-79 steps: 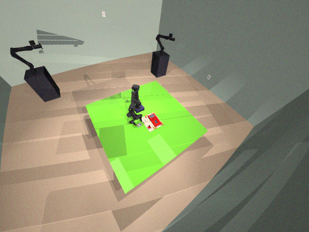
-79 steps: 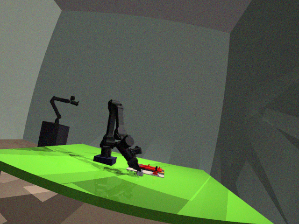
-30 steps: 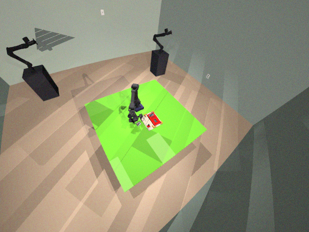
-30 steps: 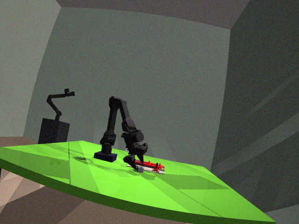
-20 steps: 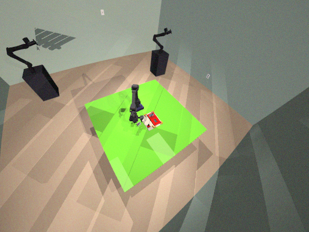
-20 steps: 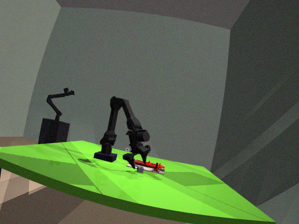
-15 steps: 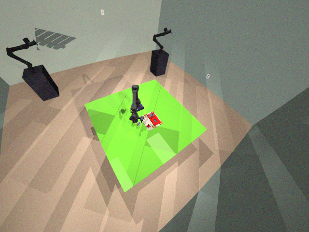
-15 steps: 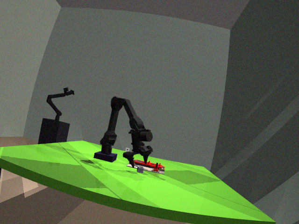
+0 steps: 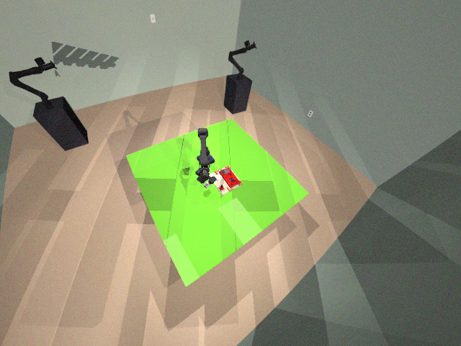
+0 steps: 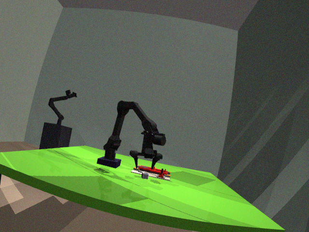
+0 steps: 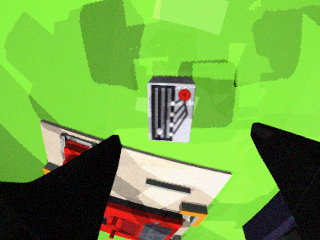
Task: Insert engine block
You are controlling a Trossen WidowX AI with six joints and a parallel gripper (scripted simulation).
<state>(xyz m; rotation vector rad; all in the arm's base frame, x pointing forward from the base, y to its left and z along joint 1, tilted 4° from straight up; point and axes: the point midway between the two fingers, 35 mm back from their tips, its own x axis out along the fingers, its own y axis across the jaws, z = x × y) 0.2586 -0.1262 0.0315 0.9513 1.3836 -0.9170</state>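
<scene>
Now: the engine block 40 mm below my gripper tip and 20 mm ahead of it. Also, from my gripper tip: black peg (100 mm to the left, 100 mm ahead, 20 mm below); beige base plate (190 mm to the left, 40 mm below, 40 mm ahead).
</scene>
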